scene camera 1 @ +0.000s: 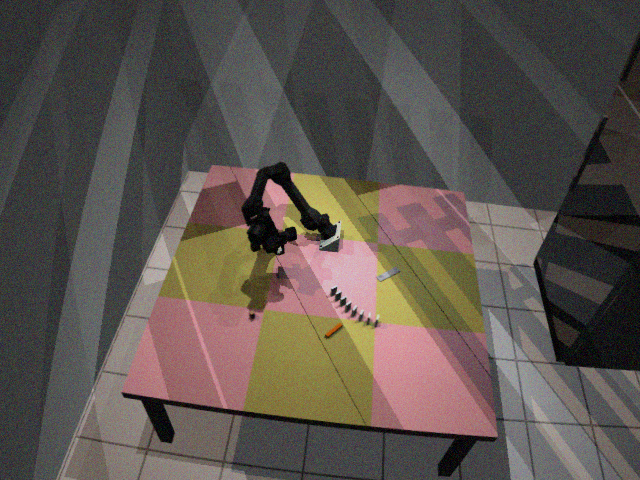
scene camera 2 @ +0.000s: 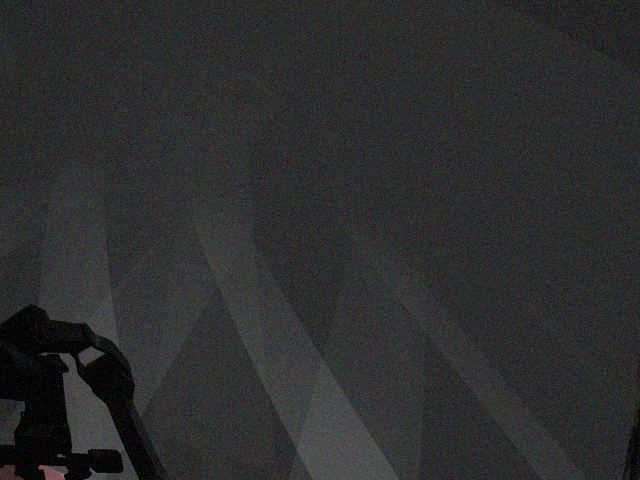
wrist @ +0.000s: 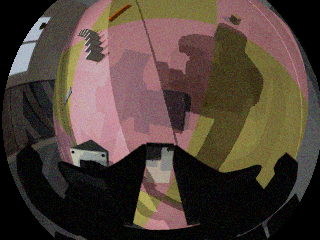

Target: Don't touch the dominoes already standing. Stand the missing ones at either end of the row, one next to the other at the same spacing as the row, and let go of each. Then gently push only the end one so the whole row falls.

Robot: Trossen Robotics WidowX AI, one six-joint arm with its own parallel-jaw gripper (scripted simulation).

I see my gripper [scene camera 1: 281, 253].
My gripper shows as well in the wrist view [wrist: 159, 149].
